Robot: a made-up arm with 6 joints.
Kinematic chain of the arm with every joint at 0, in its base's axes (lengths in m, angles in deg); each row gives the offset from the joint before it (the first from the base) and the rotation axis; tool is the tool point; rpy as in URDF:
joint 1: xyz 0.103 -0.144 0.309 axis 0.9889 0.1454 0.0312
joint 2: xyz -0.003 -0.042 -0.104 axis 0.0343 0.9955 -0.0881
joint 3: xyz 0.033 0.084 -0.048 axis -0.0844 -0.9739 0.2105
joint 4: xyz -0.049 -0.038 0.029 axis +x
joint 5: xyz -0.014 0.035 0 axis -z
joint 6: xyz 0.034 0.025 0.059 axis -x
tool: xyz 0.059 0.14 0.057 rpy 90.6 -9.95 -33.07
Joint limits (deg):
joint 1: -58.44..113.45
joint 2: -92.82..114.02
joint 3: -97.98..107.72
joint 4: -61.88..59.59
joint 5: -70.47..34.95
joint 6: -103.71..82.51
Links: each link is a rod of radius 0.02 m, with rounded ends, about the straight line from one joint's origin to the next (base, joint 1, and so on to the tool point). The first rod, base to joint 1, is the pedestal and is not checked.
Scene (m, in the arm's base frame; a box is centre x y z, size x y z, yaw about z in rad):
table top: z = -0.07
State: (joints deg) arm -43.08 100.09 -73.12 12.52 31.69 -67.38
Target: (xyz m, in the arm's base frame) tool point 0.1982 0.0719 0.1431
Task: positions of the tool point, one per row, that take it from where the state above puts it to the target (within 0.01 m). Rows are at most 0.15 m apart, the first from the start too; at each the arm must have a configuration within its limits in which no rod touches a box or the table.
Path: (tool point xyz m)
1: 0.1506 -0.3744 0.0381
2: 0.2109 -0.2605 -0.0029
3: 0.2443 -0.1303 0.0102
4: 0.2398 -0.0129 0.0671
5: 0.1982 0.0719 0.1431

